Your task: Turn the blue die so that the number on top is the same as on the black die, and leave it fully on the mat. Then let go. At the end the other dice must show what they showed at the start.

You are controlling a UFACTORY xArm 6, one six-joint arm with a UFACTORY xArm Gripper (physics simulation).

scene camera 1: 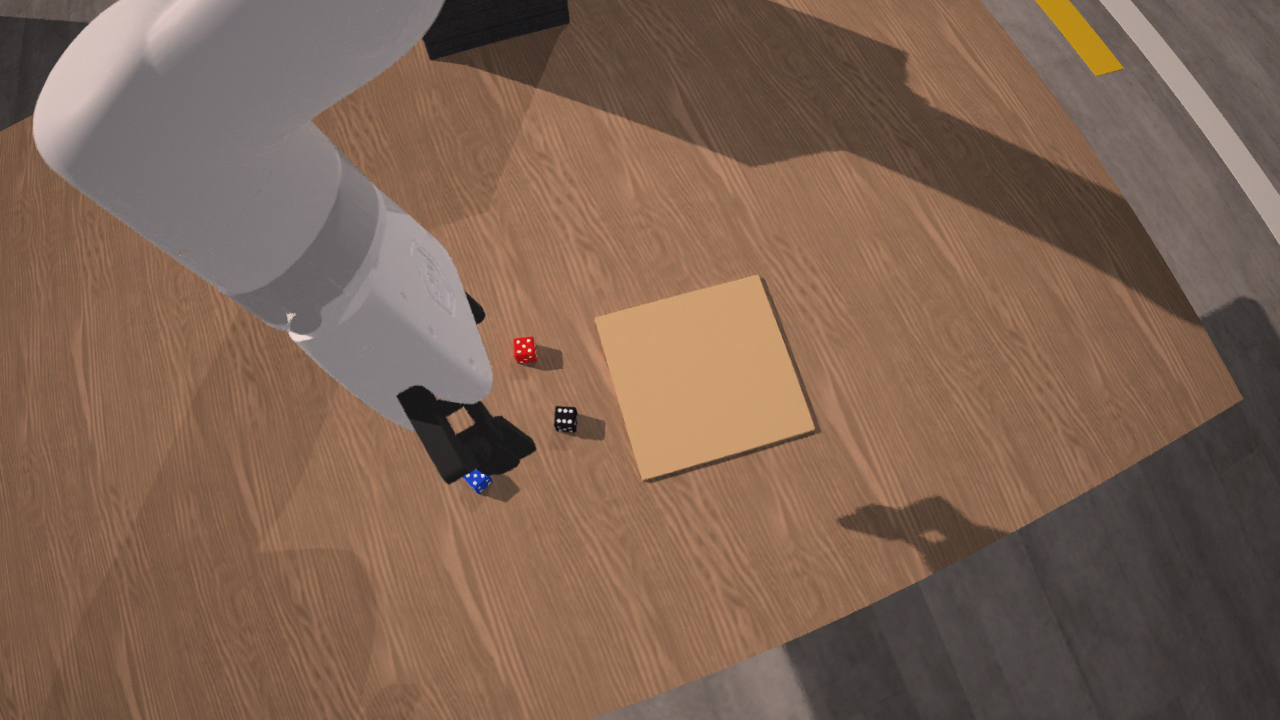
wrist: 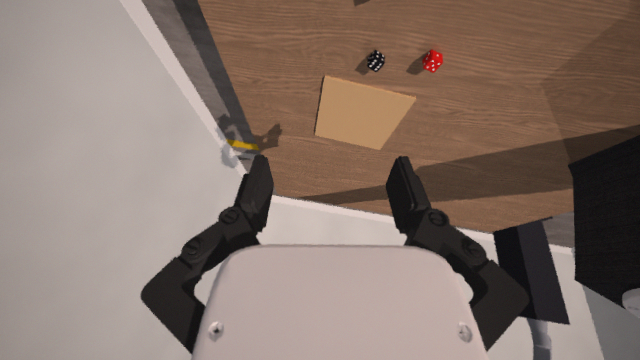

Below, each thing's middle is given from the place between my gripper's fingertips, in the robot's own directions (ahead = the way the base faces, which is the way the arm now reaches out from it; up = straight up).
The tan mat (scene camera 1: 705, 375) is 19 cm below my hand, 15 cm to the left of it and 3 cm behind it.
